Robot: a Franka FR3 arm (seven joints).
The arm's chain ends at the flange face. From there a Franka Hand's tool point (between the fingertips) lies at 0.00 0.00 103.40 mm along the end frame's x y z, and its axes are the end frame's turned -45 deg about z.
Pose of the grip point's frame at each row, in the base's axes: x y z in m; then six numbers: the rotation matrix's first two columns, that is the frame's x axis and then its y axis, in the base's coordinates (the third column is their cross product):
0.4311 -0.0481 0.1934 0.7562 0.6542 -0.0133 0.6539 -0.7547 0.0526
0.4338 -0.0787 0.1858 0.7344 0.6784 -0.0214 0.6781 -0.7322 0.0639
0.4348 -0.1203 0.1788 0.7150 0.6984 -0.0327 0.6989 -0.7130 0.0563
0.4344 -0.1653 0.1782 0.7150 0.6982 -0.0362 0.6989 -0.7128 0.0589
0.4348 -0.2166 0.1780 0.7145 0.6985 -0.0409 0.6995 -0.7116 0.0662
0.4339 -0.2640 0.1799 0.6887 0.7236 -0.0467 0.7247 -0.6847 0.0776
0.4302 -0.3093 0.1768 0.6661 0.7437 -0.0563 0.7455 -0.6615 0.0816
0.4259 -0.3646 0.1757 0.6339 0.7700 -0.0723 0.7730 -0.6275 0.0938
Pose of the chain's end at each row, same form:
0.4286 -0.0431 0.2966 0.9971 -0.0711 0.0278 -0.0723 -0.9962 0.0466
0.4309 -0.0723 0.2890 0.9988 -0.0380 0.0301 -0.0398 -0.9974 0.0603
0.4331 -0.1138 0.2820 0.9998 -0.0103 0.0167 -0.0114 -0.9980 0.0629
0.4328 -0.1583 0.2814 0.9998 -0.0103 0.0161 -0.0114 -0.9977 0.0672
0.4330 -0.2088 0.2811 0.9998 -0.0093 0.0179 -0.0106 -0.9971 0.0757
0.4314 -0.2550 0.2829 0.9994 0.0275 0.0218 0.0255 -0.9958 0.0879
0.4278 -0.2993 0.2797 0.9982 0.0581 0.0179 0.0561 -0.9936 0.0975
0.4231 -0.3527 0.2784 0.9948 0.1008 0.0152 0.0984 -0.9882 0.1175

